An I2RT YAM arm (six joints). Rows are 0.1 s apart.
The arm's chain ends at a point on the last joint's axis. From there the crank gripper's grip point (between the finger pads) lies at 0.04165 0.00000 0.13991 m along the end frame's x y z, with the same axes.
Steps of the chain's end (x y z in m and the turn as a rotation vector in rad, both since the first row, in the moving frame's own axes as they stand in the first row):
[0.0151 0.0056 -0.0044 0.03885 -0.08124 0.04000]
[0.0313 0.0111 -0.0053 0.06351 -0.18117 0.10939]
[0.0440 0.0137 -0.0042 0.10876 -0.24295 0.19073]
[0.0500 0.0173 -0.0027 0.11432 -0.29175 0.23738]
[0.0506 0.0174 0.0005 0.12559 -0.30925 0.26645]
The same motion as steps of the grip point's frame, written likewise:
[0.0037 0.0015 -0.0016 0.03885 -0.08124 0.04000]
[0.0057 0.0052 -0.0002 0.06351 -0.18117 0.10939]
[0.0101 0.0028 0.0013 0.10876 -0.24295 0.19073]
[0.0092 0.0059 0.0029 0.11432 -0.29175 0.23738]
[0.0075 0.0046 0.0060 0.12559 -0.30925 0.26645]

